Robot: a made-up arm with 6 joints. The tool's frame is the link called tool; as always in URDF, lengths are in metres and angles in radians. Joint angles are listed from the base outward.
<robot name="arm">
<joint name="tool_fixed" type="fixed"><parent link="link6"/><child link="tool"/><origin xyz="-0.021 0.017 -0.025" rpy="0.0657 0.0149 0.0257"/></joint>
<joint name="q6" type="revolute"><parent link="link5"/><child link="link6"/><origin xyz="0.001 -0.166 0.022" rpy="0 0 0"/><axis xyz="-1 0 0"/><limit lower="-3.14" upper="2.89"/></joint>
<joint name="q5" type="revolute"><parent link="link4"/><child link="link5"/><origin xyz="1.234 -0.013 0.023" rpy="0 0 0"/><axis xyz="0 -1 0"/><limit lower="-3.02" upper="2.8"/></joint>
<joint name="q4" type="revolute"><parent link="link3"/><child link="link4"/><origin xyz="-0.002 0.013 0.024" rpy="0 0 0"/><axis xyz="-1 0 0"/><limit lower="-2.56" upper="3.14"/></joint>
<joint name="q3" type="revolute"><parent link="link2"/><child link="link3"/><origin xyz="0.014 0.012 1.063" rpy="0 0 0"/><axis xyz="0 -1 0"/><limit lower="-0.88" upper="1.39"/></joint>
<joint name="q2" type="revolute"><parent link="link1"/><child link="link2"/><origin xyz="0.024 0.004 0.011" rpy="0 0 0"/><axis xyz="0 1 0"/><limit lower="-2.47" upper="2.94"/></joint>
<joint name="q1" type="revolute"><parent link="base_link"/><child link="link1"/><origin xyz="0.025 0.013 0.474" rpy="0 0 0"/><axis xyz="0 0 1"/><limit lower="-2.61" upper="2.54"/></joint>
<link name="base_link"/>
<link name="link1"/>
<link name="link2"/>
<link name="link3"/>
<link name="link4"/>
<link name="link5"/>
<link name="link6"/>
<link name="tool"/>
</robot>
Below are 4 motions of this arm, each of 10 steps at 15 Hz.
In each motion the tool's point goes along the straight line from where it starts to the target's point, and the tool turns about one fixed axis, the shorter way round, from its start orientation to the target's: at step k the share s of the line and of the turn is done. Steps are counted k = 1, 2, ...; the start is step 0. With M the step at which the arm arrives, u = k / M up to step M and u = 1 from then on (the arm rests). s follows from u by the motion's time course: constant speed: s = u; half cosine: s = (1 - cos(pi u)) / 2; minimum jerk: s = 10 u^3 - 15 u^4 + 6 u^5.
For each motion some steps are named. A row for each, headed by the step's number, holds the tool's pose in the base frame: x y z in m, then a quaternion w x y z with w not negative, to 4 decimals.
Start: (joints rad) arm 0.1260 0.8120 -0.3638 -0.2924 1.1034 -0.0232
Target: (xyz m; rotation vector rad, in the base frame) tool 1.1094 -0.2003 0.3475 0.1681 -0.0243 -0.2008
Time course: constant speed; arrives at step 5
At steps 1, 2, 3, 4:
1: 1.2540 -0.0036 0.1240 0.9922 0.0997 0.0323 -0.0668
2: 1.2179 -0.0528 0.1798 0.9923 0.0957 0.0212 -0.0752
3: 1.1817 -0.1020 0.2357 0.9922 0.0918 0.0101 -0.0835
4: 1.1456 -0.1511 0.2916 0.9919 0.0878 -0.0010 -0.0918

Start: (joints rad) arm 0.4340 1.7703 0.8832 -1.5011 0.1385 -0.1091
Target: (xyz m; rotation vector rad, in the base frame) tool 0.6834 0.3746 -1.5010 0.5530 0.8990 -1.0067
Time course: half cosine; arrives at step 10
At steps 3, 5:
3: 1.4039 0.6626 -0.9156 0.7110 0.5287 0.3848 -0.2585
5: 1.1372 0.5560 -1.1323 0.7341 0.4322 0.4000 -0.3380

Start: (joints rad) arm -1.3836 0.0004 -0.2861 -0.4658 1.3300 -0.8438
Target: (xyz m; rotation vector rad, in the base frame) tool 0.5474 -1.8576 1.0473 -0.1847 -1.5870 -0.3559
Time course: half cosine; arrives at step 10
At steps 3, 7, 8, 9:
3: 0.2243 -1.3156 1.1461 0.6061 0.0349 -0.7190 -0.3385
7: 0.4635 -1.7169 1.0729 0.6666 -0.0521 -0.7143 -0.2066
8: 0.5085 -1.7924 1.0592 0.6759 -0.0684 -0.7112 -0.1810
9: 0.5374 -1.8409 1.0503 0.6815 -0.0788 -0.7087 -0.1645

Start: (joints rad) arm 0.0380 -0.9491 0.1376 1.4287 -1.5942 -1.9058
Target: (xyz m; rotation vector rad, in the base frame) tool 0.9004 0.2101 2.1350 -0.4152 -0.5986 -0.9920
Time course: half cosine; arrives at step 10
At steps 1, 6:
1: -0.3495 0.0493 2.3305 0.5597 0.5185 -0.4187 -0.4926
6: 0.4577 0.1532 2.2042 0.7792 0.0677 -0.3559 -0.5115

